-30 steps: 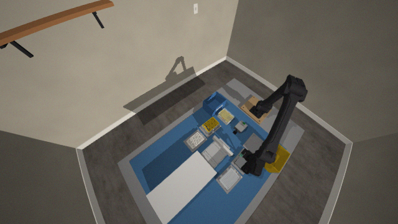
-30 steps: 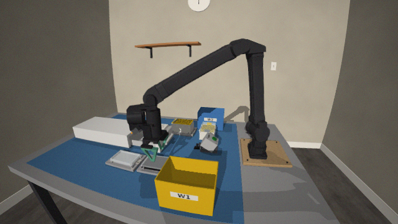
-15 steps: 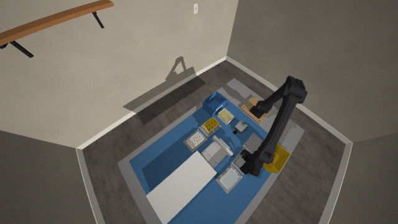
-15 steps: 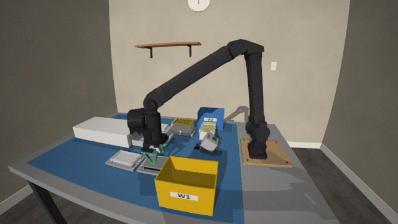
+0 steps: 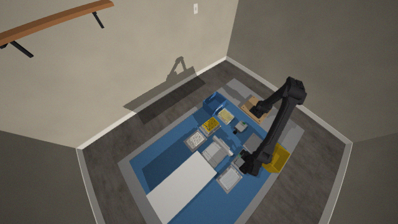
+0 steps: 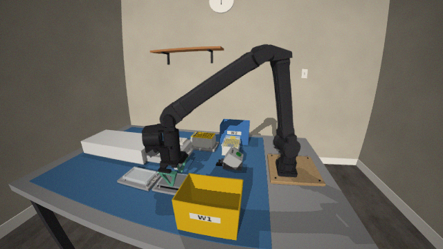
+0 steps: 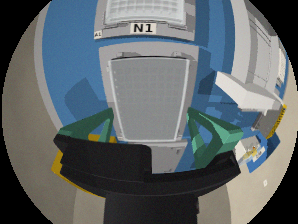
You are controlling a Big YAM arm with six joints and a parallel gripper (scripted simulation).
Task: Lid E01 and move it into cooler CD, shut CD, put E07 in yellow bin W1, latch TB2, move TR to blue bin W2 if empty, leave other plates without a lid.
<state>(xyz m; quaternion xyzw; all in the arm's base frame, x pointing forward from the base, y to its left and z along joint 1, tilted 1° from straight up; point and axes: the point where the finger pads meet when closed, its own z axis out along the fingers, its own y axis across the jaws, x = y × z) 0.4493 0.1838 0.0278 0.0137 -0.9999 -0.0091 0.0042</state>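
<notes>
The black plate is 2 cm below my hand. The rest, counted from my hand: grey plate lid (1 cm below); then grey lid park nest (17 cm behind, 2 cm to the right, 3 cm below); then yellow bin W1 (17 cm behind, 13 cm to the left).
</notes>
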